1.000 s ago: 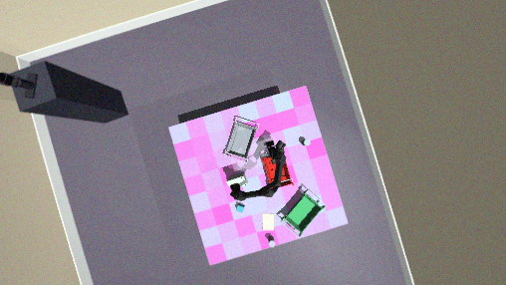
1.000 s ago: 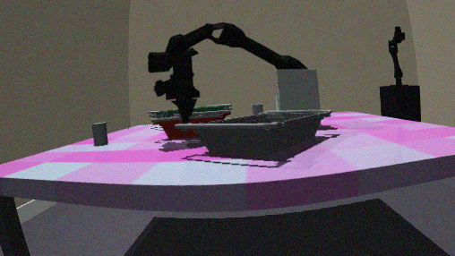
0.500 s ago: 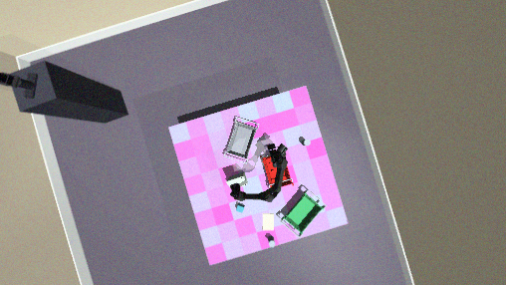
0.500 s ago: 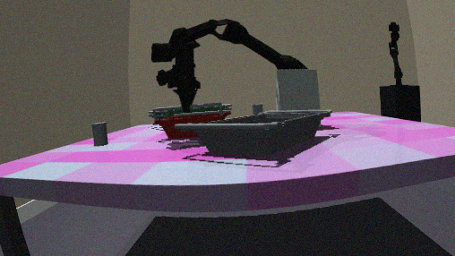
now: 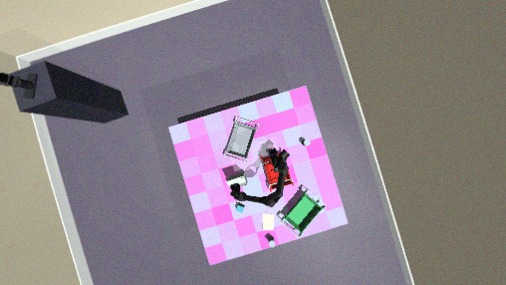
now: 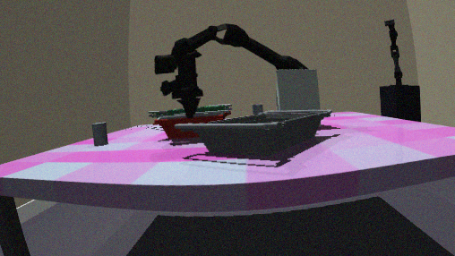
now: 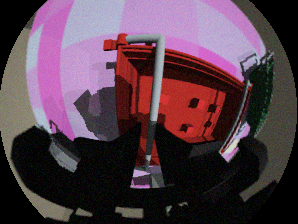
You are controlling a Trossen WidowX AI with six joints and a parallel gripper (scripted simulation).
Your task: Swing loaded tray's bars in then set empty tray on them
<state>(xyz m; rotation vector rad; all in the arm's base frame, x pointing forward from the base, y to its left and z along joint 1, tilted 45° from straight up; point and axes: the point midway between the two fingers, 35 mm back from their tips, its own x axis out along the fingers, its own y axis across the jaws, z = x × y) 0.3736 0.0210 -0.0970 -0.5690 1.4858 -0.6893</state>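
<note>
Right now my gripper tip is 25 cm to the right of the grey tray and 21 cm past it. The rest, counted from my gripper tip: cream slab (52 cm to the right, 23 cm behind, 5 cm below); then cyan block (42 cm behind, 31 cm to the right, 3 cm below).
</note>
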